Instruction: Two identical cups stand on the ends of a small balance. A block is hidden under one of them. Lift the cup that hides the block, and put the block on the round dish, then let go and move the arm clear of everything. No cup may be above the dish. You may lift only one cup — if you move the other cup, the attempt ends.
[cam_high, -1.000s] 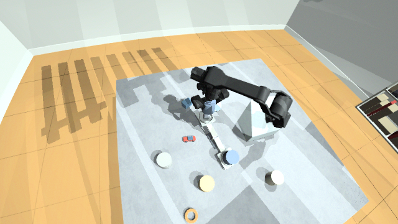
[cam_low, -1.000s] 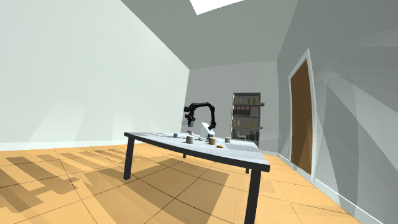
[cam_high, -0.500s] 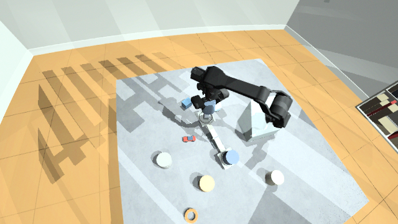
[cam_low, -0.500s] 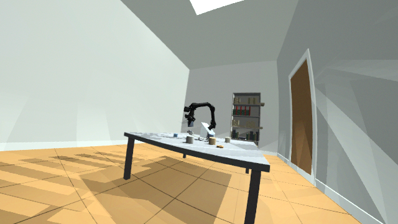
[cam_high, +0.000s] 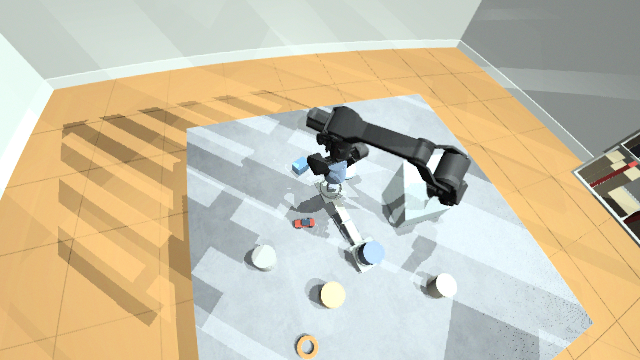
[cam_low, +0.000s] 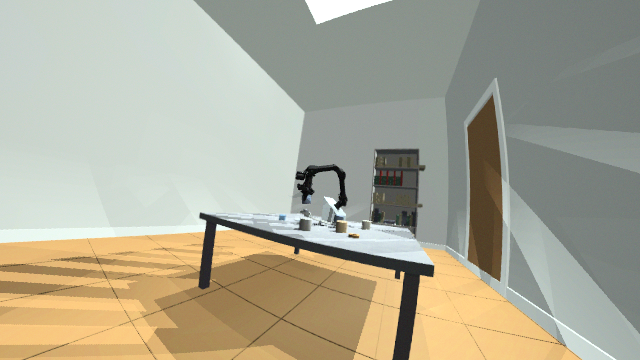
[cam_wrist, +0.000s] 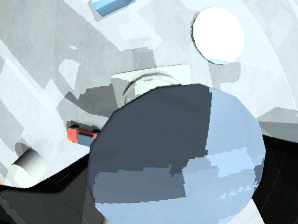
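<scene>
Right now the white round dish is 12 cm behind my gripper tip, 10 cm to the right of it and 17 cm below it. The rest, counted from my gripper tip: red toy car: 13 cm ahead, 8 cm to the left, 16 cm below; then blue cube: 6 cm ahead, 16 cm to the right, 15 cm below.
</scene>
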